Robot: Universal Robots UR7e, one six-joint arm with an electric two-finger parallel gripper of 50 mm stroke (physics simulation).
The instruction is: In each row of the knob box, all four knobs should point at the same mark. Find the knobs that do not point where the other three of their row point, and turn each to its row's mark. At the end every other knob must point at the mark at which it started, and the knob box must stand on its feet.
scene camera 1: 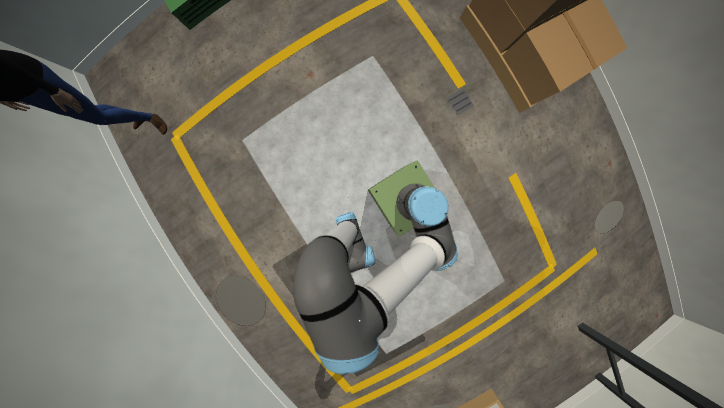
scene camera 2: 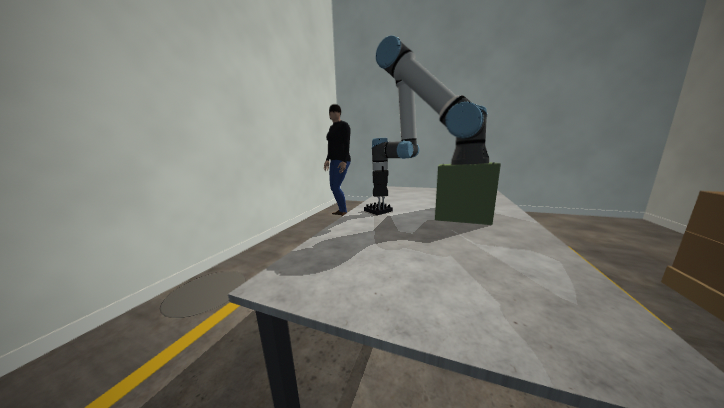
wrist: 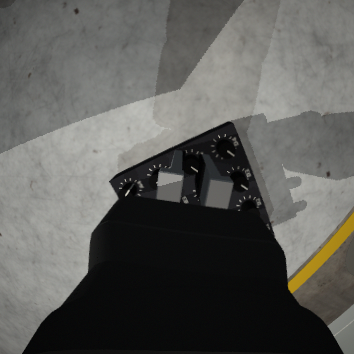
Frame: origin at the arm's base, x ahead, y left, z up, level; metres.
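Seen in the pictures: gripper, fingertip midpoint: (scene camera 2: 381,209) (wrist: 189,165); arm's base at its link origin: (scene camera 2: 469,163).
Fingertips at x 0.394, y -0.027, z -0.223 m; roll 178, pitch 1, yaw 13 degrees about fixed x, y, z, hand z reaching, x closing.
Offsets run from my fingertips to a thing's top centre. "spot": to the spot under its first point. Level surfaces: height alone.
The black knob box {0.019 m ahead, 0.034 m right, 0.015 m up} (scene camera 2: 377,209) (wrist: 145,168) stands upright on the table, partly hidden by the gripper. My gripper (scene camera 2: 380,202) (wrist: 189,165) points down, its fingertips shut on the knob {0.001 m back, 0.004 m left, 0.015 m up} (wrist: 191,164) beside D4 along the box's far edge; this knob's white line points to the lower right in the wrist view. The corner knob D4 {0.018 m ahead, 0.023 m left, 0.015 m up} (wrist: 226,148) and the D3 knob {0.037 m ahead, 0.004 m left, 0.015 m up} (wrist: 239,180) also point to the lower right. The D2 knob {0.056 m ahead, 0.014 m right, 0.015 m up} (wrist: 248,205) shows in part. The left corner knob {spot: 0.036 m back, 0.029 m right, 0.014 m up} (wrist: 129,189) has a line slanting between lower left and upper right. The fingers and gripper body hide other knobs.
The box is on the grey table {0.023 m down} (scene camera 1: 324,126) (scene camera 2: 425,304) (wrist: 60,180). The green robot pedestal (scene camera 1: 390,197) (scene camera 2: 466,195) stands on the table, right of the box in the second scene view. A person (scene camera 1: 75,101) (scene camera 2: 338,141) stands on the floor beyond the table.
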